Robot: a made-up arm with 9 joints.
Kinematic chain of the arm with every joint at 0, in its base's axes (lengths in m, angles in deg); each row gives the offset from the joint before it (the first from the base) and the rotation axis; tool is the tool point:
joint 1: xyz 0 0 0.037 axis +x
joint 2: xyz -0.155 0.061 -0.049 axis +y
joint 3: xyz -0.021 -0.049 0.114 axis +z
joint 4: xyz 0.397 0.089 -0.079 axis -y
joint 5: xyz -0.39 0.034 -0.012 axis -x
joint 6: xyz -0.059 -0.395 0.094 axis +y
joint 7: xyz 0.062 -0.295 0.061 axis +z
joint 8: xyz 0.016 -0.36 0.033 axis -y
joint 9: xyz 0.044 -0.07 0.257 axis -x
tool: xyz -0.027 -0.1 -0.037
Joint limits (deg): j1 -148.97..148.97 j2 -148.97..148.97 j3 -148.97..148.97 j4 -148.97..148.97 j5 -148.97..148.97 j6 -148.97..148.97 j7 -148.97..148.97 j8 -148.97..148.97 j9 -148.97..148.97
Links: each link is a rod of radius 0.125 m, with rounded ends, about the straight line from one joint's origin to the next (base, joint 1, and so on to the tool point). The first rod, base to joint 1, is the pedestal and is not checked.
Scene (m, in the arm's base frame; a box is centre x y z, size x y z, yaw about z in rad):
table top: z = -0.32
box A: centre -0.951 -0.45 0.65 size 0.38 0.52 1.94 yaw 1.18
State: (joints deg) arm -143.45 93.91 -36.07 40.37 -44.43 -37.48 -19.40 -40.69 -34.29
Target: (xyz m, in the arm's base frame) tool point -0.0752 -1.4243 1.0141
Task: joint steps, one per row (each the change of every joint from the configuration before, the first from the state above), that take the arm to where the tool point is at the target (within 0.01 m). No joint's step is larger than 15 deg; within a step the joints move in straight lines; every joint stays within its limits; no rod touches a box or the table.
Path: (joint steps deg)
1: -1.84 -11.27 1.56 9.12 -12.81 -3.30 8.54 -6.51 1.54
2: -1.84 -11.28 1.56 9.11 -12.82 -3.31 8.54 -6.51 1.54
3: -1.84 -11.27 1.56 9.12 -12.81 -3.30 8.55 -6.51 1.55
4: 11.60 1.19 8.71 5.83 -1.59 1.66 -10.01 5.68 1.88
5: 11.60 1.20 8.72 5.82 -1.58 1.67 -10.01 5.69 1.89
6: 11.60 1.19 8.72 5.83 -1.59 1.67 -10.01 5.69 1.89

